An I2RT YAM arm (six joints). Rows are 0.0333 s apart.
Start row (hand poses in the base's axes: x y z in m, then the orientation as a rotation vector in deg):
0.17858 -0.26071 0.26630 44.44 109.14 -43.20
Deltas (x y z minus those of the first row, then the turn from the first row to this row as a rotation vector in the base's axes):
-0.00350 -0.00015 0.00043 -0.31 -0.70 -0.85
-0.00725 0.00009 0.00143 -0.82 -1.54 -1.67
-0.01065 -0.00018 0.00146 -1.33 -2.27 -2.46
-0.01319 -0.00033 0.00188 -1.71 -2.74 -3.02
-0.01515 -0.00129 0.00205 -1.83 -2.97 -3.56
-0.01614 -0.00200 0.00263 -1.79 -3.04 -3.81
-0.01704 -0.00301 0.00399 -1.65 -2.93 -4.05
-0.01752 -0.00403 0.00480 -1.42 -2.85 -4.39
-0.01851 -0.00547 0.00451 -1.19 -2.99 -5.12
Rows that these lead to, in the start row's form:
0.17508 -0.26086 0.26673 45.27 108.13 -43.64
0.17133 -0.26062 0.26773 45.97 106.90 -44.16
0.16793 -0.26089 0.26776 46.61 105.78 -44.71
0.16539 -0.26104 0.26818 47.04 105.00 -45.14
0.16343 -0.26200 0.26835 47.55 104.59 -45.45
0.16244 -0.26271 0.26893 47.84 104.47 -45.53
0.16154 -0.26372 0.27029 48.14 104.57 -45.61
0.16106 -0.26474 0.27110 48.61 104.66 -45.65
0.16007 -0.26618 0.27081 49.51 104.44 -45.81

